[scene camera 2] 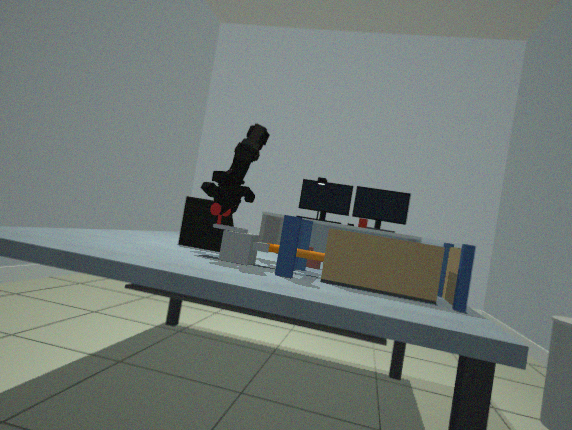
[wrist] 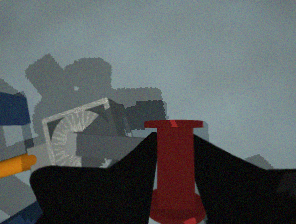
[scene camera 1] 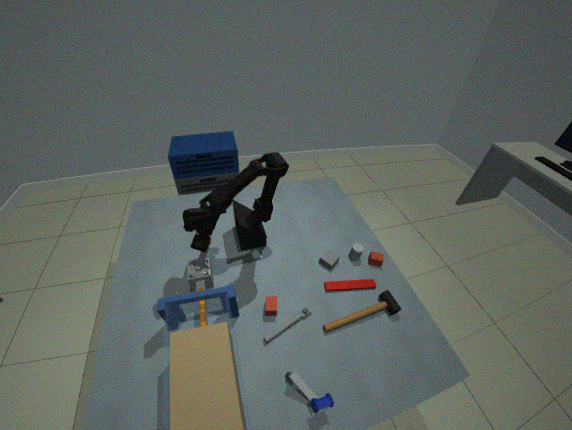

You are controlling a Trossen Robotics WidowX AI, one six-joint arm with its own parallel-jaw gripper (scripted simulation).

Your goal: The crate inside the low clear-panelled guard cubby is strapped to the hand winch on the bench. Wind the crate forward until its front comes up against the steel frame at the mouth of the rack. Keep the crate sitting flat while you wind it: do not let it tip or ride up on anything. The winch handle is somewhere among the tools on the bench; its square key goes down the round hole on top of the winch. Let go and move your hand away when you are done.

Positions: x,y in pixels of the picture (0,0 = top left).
Labels:
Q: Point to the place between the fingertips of my gripper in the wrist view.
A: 170,137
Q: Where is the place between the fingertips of my gripper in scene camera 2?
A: At 216,214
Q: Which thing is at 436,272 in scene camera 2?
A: A clear-panelled cubby.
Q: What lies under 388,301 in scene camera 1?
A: A hammer.

